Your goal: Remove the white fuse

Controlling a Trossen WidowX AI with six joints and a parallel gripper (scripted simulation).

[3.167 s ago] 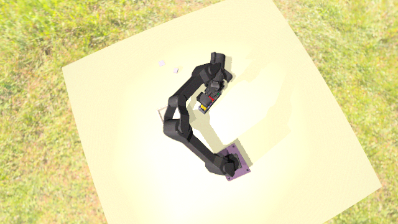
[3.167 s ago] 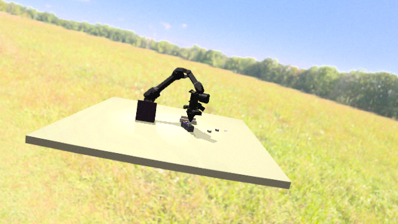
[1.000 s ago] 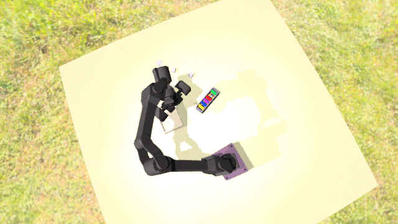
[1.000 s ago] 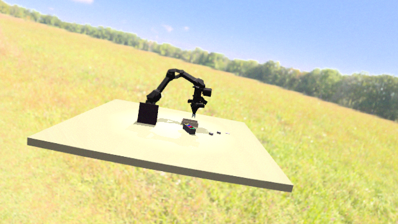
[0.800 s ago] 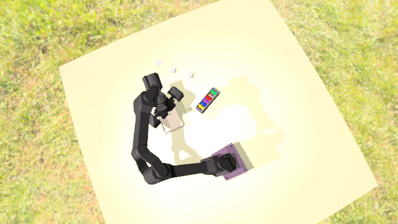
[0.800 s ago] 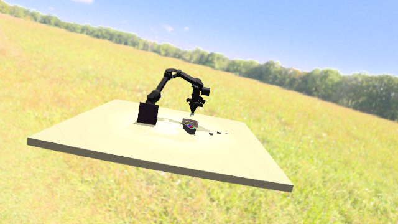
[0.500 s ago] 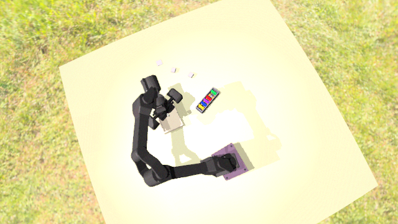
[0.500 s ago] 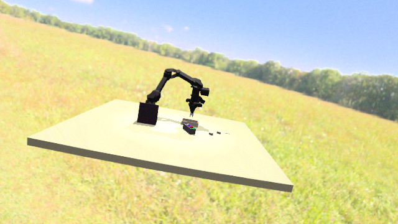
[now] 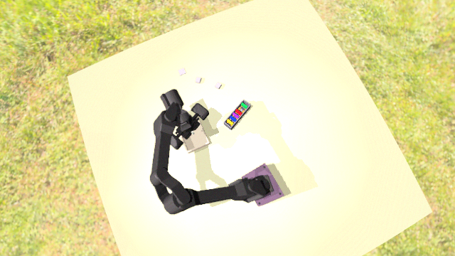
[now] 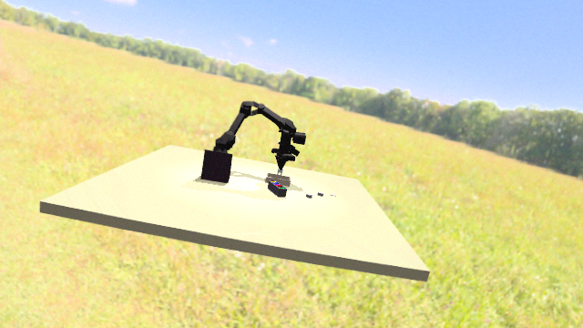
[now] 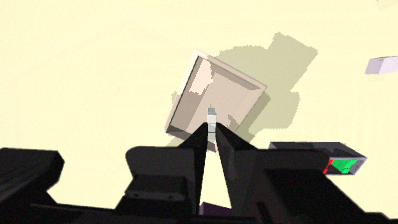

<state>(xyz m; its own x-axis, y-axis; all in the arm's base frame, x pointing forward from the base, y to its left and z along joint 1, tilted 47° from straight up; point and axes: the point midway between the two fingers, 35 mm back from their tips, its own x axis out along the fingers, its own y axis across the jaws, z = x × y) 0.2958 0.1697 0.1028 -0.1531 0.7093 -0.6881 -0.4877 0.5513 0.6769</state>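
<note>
My gripper tip is now 10 mm above the white fuse. The rest, counted from my gripper tip: shallow beige tray (70 mm below).
</note>
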